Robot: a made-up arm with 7 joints.
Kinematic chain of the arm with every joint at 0, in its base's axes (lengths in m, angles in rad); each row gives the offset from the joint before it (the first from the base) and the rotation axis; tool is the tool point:
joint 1: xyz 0 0 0.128 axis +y
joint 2: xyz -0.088 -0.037 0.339 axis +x
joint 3: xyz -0.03 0.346 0 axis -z
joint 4: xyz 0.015 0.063 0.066 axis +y
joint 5: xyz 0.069 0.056 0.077 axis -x
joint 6: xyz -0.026 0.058 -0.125 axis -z
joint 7: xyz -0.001 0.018 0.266 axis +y
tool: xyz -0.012 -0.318 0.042
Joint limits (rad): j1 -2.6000..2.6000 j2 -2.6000..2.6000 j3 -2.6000..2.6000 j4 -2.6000..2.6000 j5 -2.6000..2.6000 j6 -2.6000..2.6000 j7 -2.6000..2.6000
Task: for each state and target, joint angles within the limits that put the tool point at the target. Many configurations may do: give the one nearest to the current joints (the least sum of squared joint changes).
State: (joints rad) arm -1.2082 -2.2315 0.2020 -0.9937 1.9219 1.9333 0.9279
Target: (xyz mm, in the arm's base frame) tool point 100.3 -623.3 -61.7
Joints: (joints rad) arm -1.7815 -2.4031 0.2453 -0.7416 1.3127 1.8612 0.8208
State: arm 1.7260 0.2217 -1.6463 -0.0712 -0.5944 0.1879 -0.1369
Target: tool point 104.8 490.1 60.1
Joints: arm 1.9928 -0.5966 -1.7148 0.2183 -0.6549 -0.4450 -0.0382
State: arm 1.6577 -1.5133 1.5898 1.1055 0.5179 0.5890 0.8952
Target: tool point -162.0 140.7 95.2
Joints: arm 1.5986 -2.1303 1.3757 0.7012 0.7231 1.0256 0.8447
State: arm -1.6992 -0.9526 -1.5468 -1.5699 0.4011 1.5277 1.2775
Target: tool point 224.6 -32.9 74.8
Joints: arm -2.3763 -0.9152 -1.3652 -2.3253 0.0896 1.3249 1.3328
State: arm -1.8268 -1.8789 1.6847 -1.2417 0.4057 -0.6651 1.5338
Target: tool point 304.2 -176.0 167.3
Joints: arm -1.8530 -2.3589 1.8139 -1.3539 0.4152 -0.5500 1.5571
